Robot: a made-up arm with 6 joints. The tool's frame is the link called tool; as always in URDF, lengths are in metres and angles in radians.
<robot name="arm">
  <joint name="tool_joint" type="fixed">
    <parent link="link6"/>
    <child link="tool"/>
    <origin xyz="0 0 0" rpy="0 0 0"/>
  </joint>
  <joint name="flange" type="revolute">
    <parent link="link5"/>
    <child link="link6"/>
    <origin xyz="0 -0.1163 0" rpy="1.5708 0 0"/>
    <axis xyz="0 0 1"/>
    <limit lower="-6.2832" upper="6.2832" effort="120" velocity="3"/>
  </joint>
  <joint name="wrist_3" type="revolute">
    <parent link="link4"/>
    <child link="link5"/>
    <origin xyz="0 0 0" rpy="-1.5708 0 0"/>
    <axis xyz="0 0 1"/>
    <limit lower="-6.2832" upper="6.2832" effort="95" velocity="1.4"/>
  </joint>
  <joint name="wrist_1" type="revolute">
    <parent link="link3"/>
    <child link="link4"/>
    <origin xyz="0 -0.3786 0" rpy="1.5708 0 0"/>
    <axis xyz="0 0 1"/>
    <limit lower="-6.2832" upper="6.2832" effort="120" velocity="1.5"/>
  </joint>
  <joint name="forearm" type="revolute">
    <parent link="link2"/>
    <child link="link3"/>
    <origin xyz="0 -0.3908 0" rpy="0 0 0"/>
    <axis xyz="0 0 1"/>
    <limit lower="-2.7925" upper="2.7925" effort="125" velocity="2.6"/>
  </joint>
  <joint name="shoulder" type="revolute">
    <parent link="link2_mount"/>
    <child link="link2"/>
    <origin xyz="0 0.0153 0" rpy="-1.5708 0 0"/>
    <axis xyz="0 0 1"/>
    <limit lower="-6.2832" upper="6.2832" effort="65" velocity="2.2"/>
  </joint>
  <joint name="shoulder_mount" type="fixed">
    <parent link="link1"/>
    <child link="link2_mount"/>
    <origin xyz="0 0.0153 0" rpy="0 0 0"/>
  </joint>
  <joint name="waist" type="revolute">
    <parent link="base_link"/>
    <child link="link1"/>
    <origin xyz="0 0 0.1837" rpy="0 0 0"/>
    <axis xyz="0 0 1"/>
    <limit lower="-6.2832" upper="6.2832" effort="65" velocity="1.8"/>
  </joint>
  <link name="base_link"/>
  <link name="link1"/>
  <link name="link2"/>
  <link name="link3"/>
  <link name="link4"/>
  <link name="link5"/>
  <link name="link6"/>
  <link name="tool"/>
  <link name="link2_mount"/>
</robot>
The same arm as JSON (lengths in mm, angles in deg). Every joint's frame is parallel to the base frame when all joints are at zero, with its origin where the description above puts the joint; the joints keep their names.
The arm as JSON. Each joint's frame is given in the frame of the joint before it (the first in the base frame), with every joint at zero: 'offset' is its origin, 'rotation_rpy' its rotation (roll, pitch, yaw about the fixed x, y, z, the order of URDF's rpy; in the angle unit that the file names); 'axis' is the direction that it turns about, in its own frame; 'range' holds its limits. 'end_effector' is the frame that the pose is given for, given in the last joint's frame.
{"length_unit": "mm", "angle_unit": "deg", "chain": [{"id": "waist", "offset": [0.0, 0.0, 183.7], "rotation_rpy": [0.0, 0.0, 0.0], "axis": [0.0, 0.0, 1.0], "range": [-360.0, 360.0]}, {"id": "shoulder", "offset": [0.0, 30.6, 0.0], "rotation_rpy": [0.0, 0.0, 0.0], "axis": [0.0, 1.0, 0.0], "range": [-360.0, 360.0]}, {"id": "forearm", "offset": [0.0, 0.0, 390.8], "rotation_rpy": [0.0, 0.0, 0.0], "axis": [0.0, 1.0, 0.0], "range": [-160.0, 160.0]}, {"id": "wrist_1", "offset": [0.0, 0.0, 378.6], "rotation_rpy": [0.0, 0.0, 0.0], "axis": [0.0, 0.0, 1.0], "range": [-360.0, 360.0]}, {"id": "wrist_3", "offset": [0.0, 0.0, 0.0], "rotation_rpy": [0.0, 0.0, 0.0], "axis": [0.0, 1.0, 0.0], "range": [-360.0, 360.0]}, {"id": "flange", "offset": [0.0, 0.0, 116.3], "rotation_rpy": [0.0, 0.0, 0.0], "axis": [0.0, 0.0, 1.0], "range": [-360.0, 360.0]}], "end_effector": {"offset": [0.0, 0.0, 0.0], "rotation_rpy": [0.0, 0.0, 0.0]}}
